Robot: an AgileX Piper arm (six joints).
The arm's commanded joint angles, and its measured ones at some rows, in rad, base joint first. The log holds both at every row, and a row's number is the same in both.
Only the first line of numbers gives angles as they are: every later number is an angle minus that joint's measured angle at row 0.
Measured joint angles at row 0:
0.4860, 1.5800, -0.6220, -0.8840, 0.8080, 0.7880
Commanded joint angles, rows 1 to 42:
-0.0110, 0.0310, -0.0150, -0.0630, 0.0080, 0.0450
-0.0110, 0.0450, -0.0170, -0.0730, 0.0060, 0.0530
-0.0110, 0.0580, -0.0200, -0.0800, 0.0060, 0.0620
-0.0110, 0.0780, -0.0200, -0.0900, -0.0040, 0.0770
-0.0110, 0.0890, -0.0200, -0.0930, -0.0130, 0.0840
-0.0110, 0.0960, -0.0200, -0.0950, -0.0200, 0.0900
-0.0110, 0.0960, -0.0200, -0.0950, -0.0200, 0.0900
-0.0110, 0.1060, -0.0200, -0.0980, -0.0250, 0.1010
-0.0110, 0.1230, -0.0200, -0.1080, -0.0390, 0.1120
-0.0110, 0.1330, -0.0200, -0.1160, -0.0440, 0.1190
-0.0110, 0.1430, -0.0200, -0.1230, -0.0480, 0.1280
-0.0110, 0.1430, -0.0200, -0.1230, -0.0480, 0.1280
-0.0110, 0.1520, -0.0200, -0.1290, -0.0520, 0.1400
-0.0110, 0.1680, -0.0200, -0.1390, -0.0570, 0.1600
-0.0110, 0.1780, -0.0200, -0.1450, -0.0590, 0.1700
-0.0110, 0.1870, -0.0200, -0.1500, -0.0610, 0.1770
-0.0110, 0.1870, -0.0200, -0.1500, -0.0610, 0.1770
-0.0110, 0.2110, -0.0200, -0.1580, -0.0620, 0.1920
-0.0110, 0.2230, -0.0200, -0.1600, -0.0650, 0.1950
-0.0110, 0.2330, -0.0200, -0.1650, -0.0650, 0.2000
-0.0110, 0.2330, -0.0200, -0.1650, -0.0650, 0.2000
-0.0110, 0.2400, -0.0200, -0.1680, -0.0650, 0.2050
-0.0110, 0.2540, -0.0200, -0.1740, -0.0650, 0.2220
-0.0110, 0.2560, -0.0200, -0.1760, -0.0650, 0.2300
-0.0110, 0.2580, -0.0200, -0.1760, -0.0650, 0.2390
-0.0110, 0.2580, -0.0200, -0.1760, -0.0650, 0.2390
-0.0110, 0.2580, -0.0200, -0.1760, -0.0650, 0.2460
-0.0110, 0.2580, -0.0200, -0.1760, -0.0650, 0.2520
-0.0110, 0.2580, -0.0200, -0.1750, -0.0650, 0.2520
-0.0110, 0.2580, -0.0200, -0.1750, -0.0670, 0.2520
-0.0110, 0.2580, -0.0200, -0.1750, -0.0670, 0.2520
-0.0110, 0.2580, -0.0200, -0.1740, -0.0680, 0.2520
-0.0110, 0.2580, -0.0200, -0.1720, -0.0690, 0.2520
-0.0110, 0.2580, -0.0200, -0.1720, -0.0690, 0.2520
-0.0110, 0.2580, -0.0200, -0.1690, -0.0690, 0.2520
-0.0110, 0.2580, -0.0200, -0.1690, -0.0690, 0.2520
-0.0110, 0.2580, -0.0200, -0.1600, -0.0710, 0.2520
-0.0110, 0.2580, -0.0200, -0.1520, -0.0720, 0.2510
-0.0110, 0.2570, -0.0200, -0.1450, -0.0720, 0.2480
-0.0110, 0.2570, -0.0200, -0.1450, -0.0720, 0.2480
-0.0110, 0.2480, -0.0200, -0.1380, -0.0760, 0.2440
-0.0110, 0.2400, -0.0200, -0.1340, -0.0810, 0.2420
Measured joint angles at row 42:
-0.0060, 0.2570, -0.0170, -0.1430, -0.0860, 0.2470
